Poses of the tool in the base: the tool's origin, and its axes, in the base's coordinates. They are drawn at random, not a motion.
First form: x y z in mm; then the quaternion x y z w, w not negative.
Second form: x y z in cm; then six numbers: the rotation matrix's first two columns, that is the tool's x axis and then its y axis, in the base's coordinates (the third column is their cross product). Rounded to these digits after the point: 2 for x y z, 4 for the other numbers.
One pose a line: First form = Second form
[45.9 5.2 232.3 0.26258 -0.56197 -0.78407 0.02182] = [4.59 0.52 23.23 -0.8612 -0.3293 -0.3872 -0.2609 -0.3674 0.8927]
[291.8 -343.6 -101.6 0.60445 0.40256 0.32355 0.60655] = [29.18 -34.36 -10.16 0.4665 0.8792 -0.0972 0.0942 0.0599 0.9938]
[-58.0 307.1 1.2 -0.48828 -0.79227 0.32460 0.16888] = [-5.80 30.71 0.12 -0.4661 0.8833 -0.0494 0.6641 0.3124 -0.6793]
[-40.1 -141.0 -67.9 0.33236 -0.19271 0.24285 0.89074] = [-4.01 -14.10 -6.79 0.8078 0.3045 0.5047 -0.5607 0.6611 0.4985]
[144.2 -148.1 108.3 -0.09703 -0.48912 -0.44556 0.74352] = [14.42 -14.81 10.83 0.1245 -0.5676 0.8138 0.7575 0.5841 0.2916]
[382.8 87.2 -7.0 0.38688 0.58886 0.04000 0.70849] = [38.28 8.72 -0.70 0.3033 0.5123 -0.8035 0.3990 0.6974 0.5953]
